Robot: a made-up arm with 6 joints. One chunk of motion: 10 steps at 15 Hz.
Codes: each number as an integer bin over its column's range. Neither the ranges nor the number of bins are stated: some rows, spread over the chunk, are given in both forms.
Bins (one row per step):
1: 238 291 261 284 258 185
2: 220 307 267 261 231 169
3: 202 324 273 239 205 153
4: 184 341 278 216 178 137
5: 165 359 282 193 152 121
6: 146 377 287 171 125 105
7: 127 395 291 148 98 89
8: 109 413 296 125 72 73
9: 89 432 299 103 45 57
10: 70 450 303 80 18 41
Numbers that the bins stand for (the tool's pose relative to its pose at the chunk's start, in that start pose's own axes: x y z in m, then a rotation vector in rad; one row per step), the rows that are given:
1: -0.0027 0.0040 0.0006 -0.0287 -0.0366 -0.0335
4: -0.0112 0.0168 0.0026 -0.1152 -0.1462 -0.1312
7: -0.0201 0.0305 0.0042 -0.2017 -0.2558 -0.2289
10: -0.0290 0.0445 0.0056 -0.2882 -0.3653 -0.3266
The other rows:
2: -0.0056 0.0081 0.0014 -0.0580 -0.0736 -0.0660
3: -0.0084 0.0124 0.0021 -0.0860 -0.1092 -0.0986
5: -0.0142 0.0213 0.0031 -0.1445 -0.1818 -0.1637
6: -0.0171 0.0259 0.0037 -0.1725 -0.2188 -0.1963
8: -0.0229 0.0351 0.0048 -0.2310 -0.2914 -0.2614
9: -0.0261 0.0399 0.0051 -0.2590 -0.3284 -0.2940

